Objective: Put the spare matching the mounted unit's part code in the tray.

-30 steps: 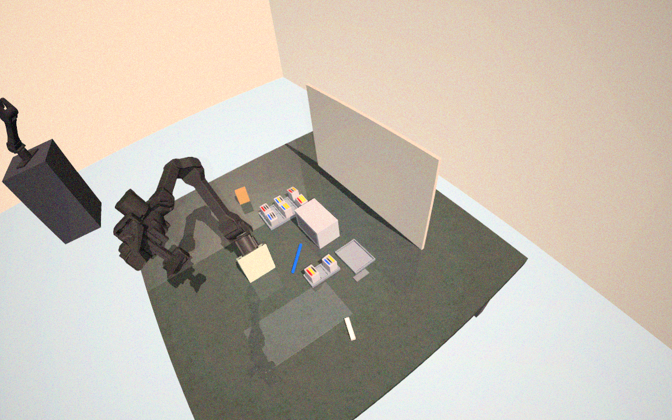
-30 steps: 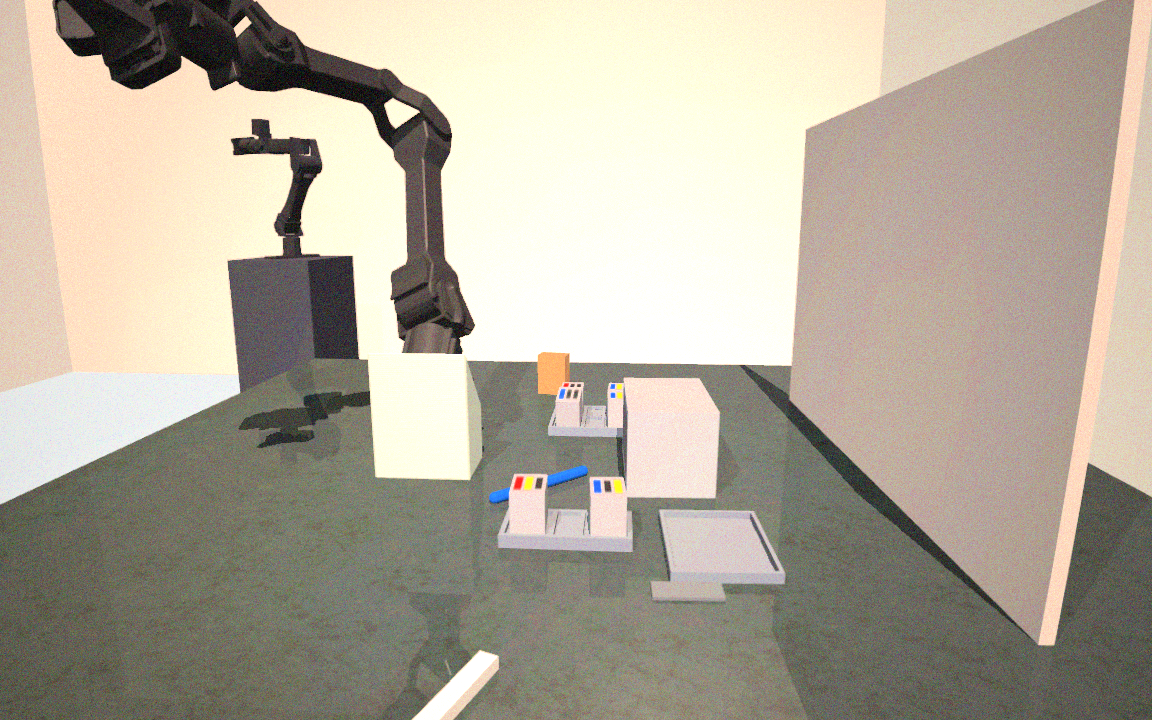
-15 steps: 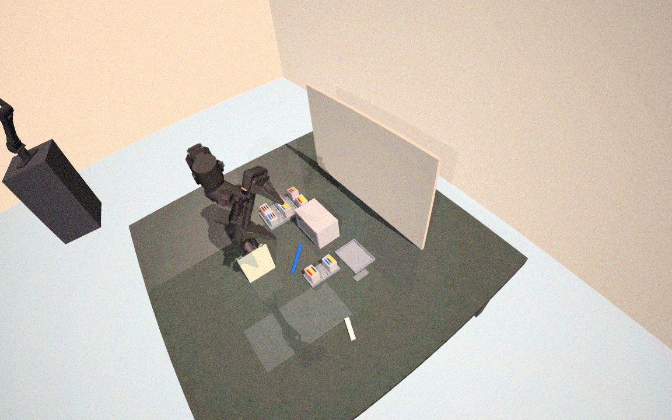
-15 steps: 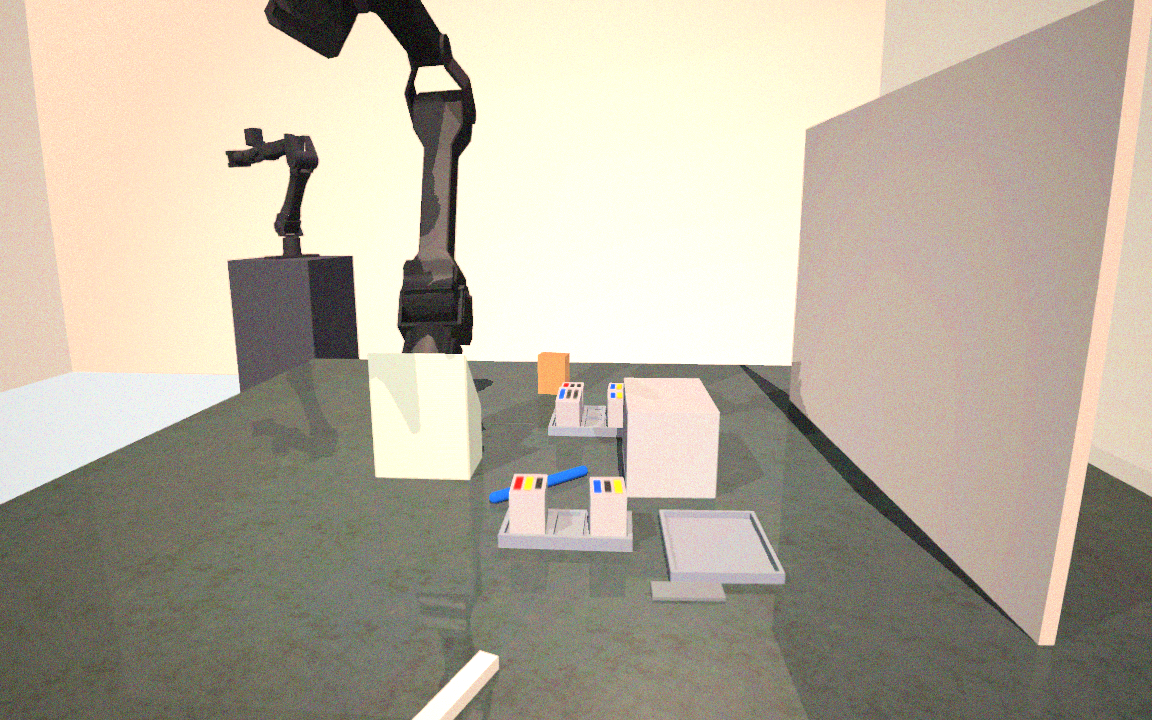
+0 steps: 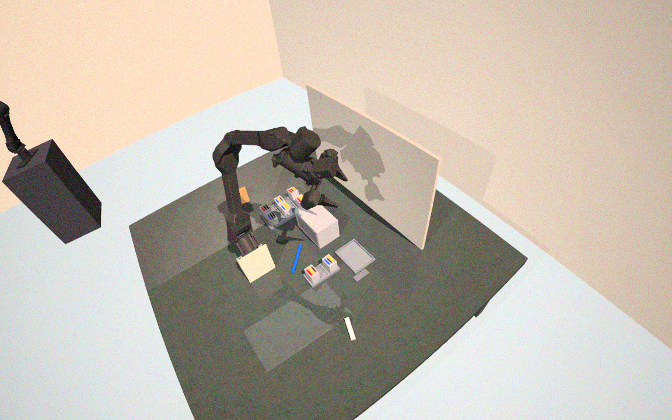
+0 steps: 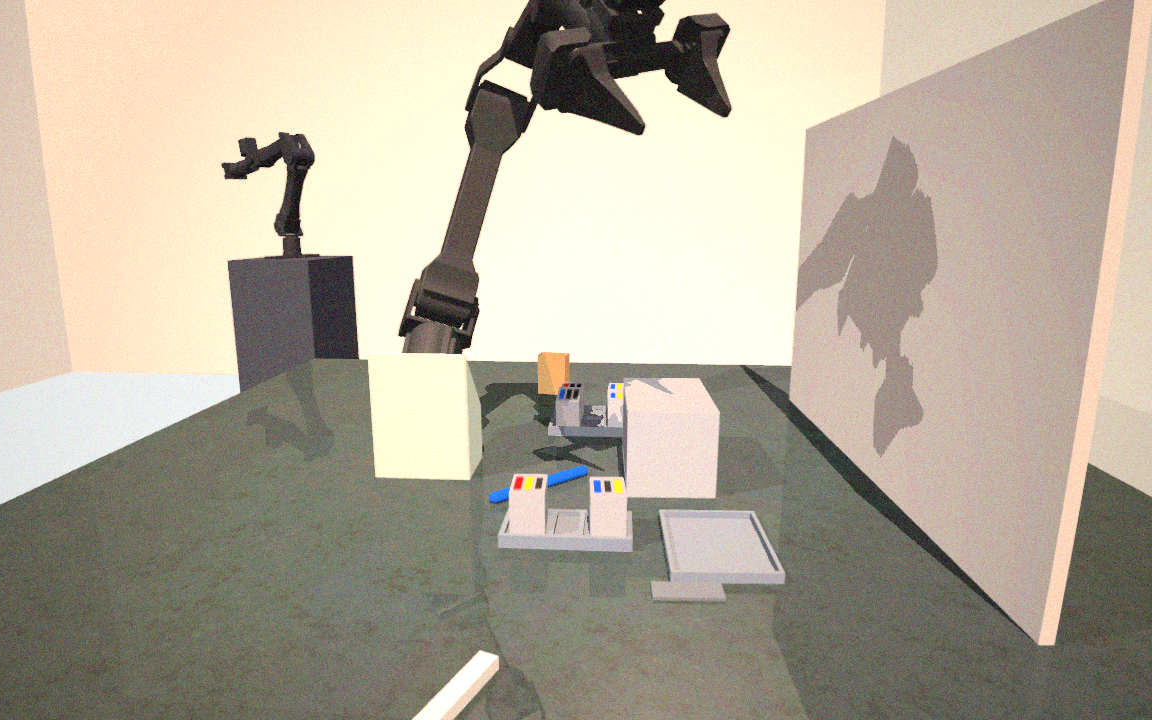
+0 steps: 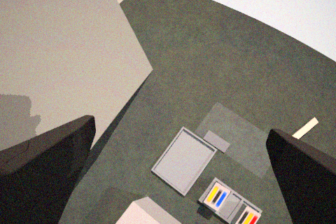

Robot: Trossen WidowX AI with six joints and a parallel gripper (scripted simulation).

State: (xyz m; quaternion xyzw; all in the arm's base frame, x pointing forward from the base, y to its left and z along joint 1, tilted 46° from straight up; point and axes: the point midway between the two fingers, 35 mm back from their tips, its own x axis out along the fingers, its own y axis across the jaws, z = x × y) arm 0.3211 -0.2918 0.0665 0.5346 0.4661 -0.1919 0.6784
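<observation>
My gripper tip is now 70 mm past the grey spare block, 30 mm to the right of it and 340 mm above it. From my gripper tip the other things lie so: grey unit (20 mm behind, 220 mm to the left, 330 mm below); then grey wall panel (230 mm ahead, 250 mm to the left, 160 mm below); then grey tray (40 mm ahead, 20 mm to the left, 380 mm below).
</observation>
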